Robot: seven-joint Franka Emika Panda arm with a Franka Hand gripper.
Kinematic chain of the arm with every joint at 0, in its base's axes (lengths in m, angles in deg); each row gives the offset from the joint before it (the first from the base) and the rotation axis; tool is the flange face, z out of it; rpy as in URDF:
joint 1: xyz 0 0 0.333 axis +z
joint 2: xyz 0 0 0 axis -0.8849 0.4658 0
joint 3: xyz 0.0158 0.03 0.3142 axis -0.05 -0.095 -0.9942
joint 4: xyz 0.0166 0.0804 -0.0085 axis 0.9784 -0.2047 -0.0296
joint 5: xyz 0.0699 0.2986 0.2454 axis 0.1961 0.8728 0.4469
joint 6: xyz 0 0 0 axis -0.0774 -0.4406 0.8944
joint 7: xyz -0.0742 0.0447 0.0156 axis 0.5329 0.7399 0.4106
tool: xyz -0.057 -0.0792 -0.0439 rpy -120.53 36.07 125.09
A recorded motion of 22 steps. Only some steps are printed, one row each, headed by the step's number.
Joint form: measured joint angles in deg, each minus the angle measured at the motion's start. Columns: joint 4, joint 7, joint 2, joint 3, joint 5, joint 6, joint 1.
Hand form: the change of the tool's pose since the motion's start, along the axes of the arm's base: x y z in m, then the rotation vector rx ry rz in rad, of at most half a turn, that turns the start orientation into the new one. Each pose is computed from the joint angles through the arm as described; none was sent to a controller.
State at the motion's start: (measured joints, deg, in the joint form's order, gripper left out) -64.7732 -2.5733 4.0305 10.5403 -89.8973 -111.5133 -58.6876
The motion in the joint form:
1: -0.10 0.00 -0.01 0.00 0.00 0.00 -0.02
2: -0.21 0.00 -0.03 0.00 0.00 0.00 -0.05
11: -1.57 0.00 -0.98 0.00 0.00 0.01 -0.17
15: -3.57 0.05 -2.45 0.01 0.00 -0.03 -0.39
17: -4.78 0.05 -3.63 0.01 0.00 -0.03 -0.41
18: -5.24 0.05 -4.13 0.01 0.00 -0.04 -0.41
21: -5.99 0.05 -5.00 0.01 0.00 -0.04 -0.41
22: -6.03 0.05 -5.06 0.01 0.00 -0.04 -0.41
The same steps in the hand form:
1: -0.0005 -0.0003 -0.0006 -0.0003 0.0015 -0.0003
2: -0.0010 -0.0006 -0.0013 -0.0005 0.0031 -0.0008
11: -0.0079 -0.0027 -0.0021 -0.0032 0.0102 -0.0025
15: -0.0180 -0.0063 -0.0028 -0.0069 0.0184 -0.0052
17: -0.0244 -0.0074 -0.0005 -0.0090 0.0187 -0.0053
18: -0.0268 -0.0077 0.0008 -0.0097 0.0177 -0.0052
21: -0.0307 -0.0083 0.0033 -0.0108 0.0155 -0.0051
22: -0.0309 -0.0083 0.0036 -0.0108 0.0151 -0.0051

